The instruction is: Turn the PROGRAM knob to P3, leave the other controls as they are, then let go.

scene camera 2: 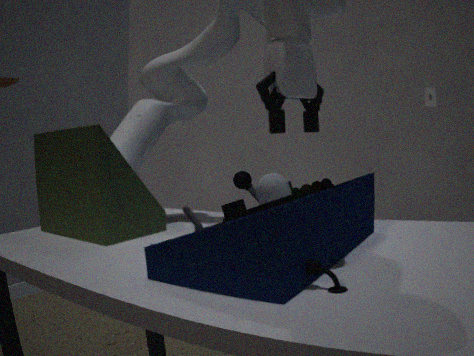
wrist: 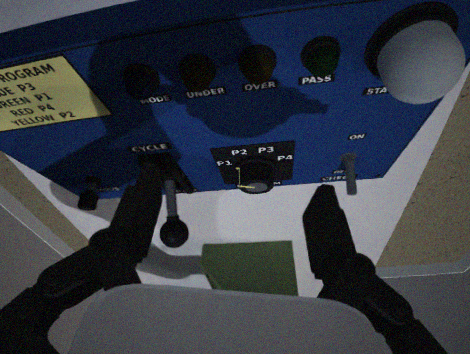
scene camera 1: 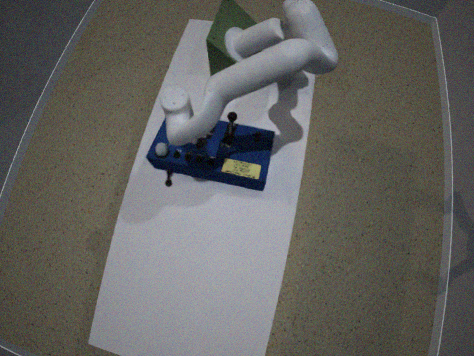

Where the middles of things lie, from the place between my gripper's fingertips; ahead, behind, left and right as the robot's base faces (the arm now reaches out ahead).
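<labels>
I consider the blue control panel (scene camera 2: 294,236), which is 4 cm behind my hand, 6 cm to the left of it and 15 cm below it. The black ball-topped lever (wrist: 174,233) is there too, 12 cm below my hand, 13 cm to the left of it and 16 cm behind it.
</labels>
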